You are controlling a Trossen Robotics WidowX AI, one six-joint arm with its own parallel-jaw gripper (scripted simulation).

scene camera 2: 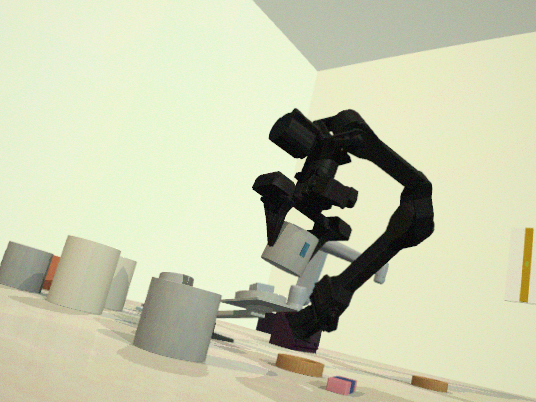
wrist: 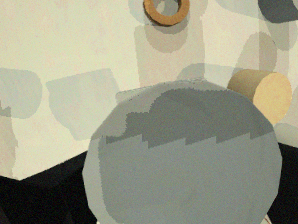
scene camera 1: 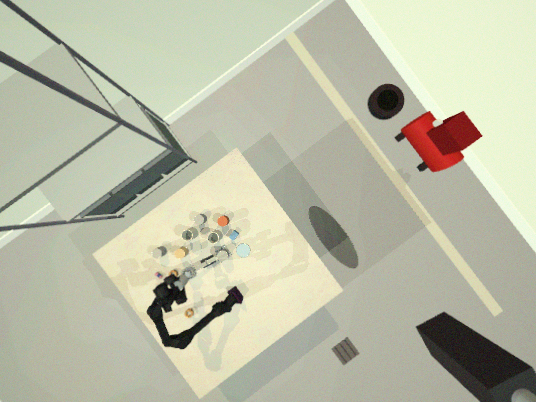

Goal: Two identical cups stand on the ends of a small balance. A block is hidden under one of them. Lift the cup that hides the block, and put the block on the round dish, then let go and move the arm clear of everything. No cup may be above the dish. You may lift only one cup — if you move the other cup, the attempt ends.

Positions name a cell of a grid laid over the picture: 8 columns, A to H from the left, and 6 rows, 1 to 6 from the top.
Labels:
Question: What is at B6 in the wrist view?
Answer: The gripper.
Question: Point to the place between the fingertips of the gripper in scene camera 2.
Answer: E4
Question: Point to a tan cylinder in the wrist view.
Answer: H3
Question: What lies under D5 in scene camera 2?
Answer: A balance beam.

